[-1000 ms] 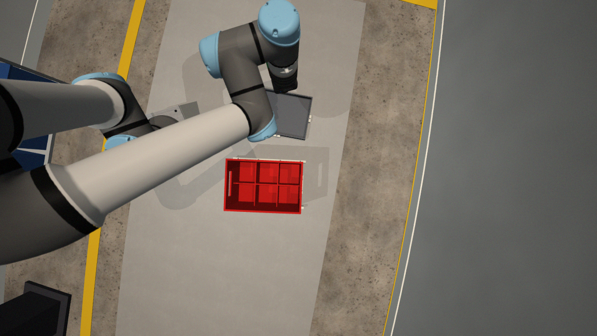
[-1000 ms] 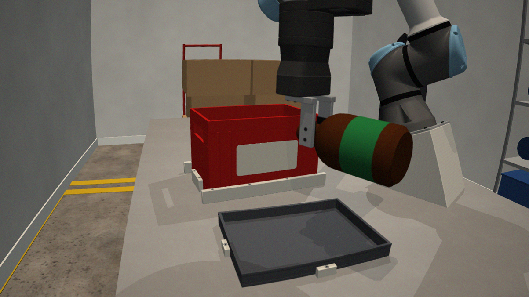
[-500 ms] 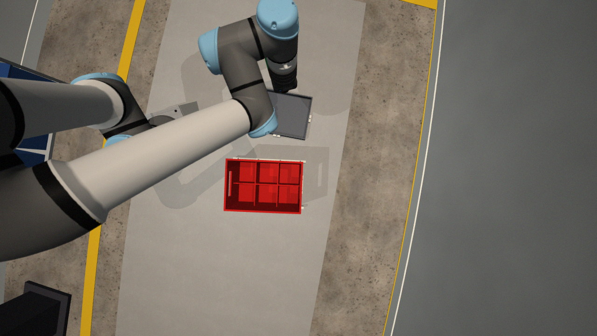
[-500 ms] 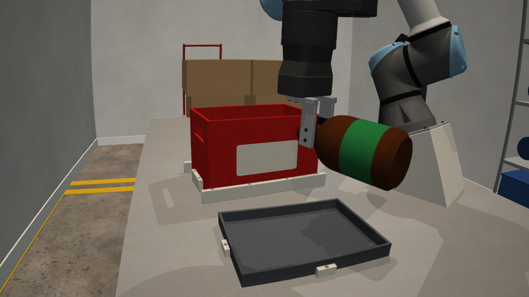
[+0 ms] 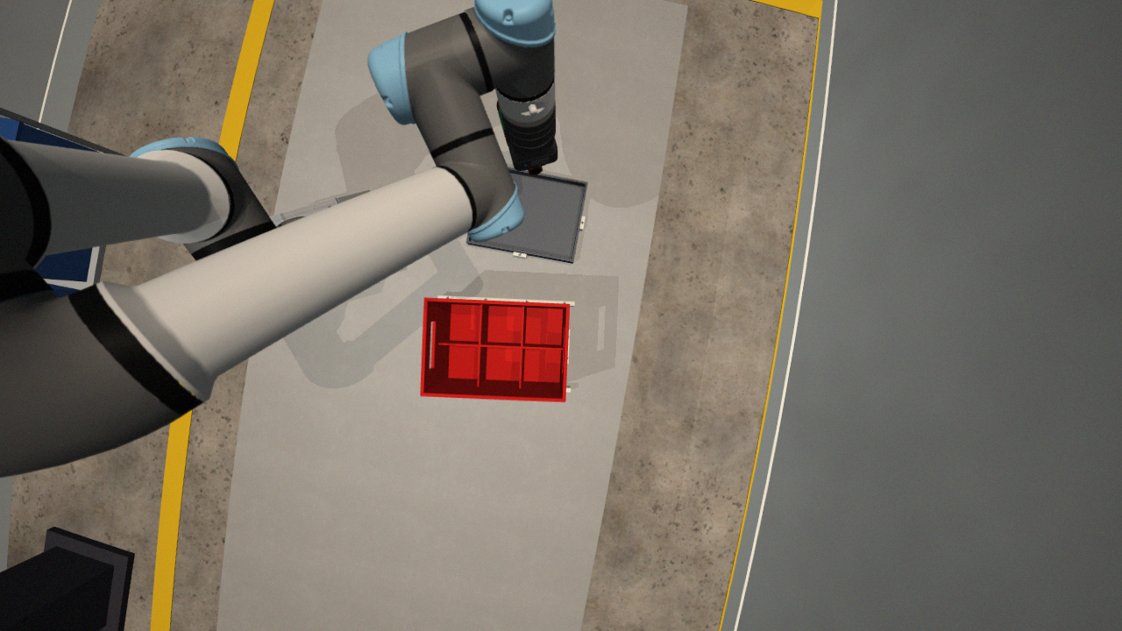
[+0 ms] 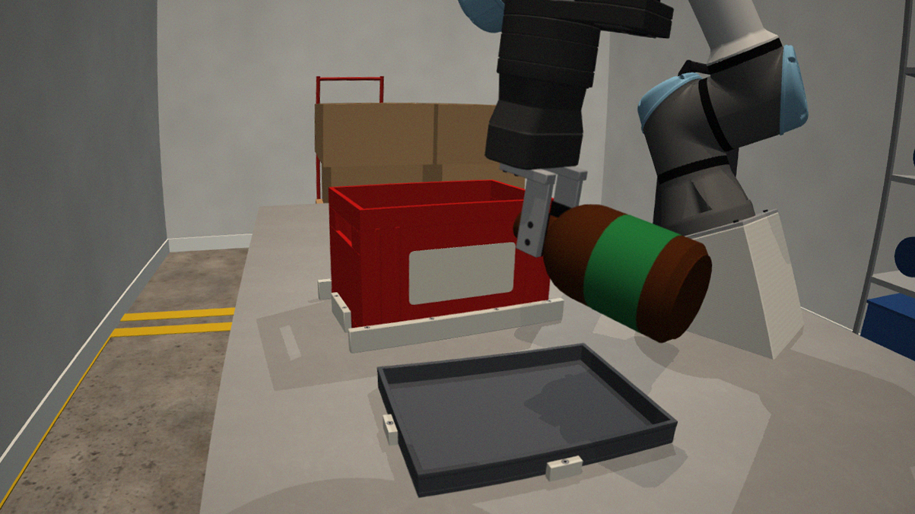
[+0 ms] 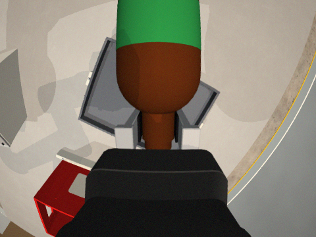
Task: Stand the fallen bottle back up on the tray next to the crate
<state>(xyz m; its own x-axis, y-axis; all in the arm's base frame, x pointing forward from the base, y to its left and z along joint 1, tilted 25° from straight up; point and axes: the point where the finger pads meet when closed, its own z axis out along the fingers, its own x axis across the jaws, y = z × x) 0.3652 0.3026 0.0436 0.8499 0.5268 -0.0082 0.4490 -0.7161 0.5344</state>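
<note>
The bottle is 2 cm behind my hand, 4 cm to the left of it and 1 cm below it. The rest, counted from my hand: red crate (2 cm ahead, 36 cm to the right, 12 cm below); dark grey tray (1 cm behind, 5 cm to the right, 19 cm below).
</note>
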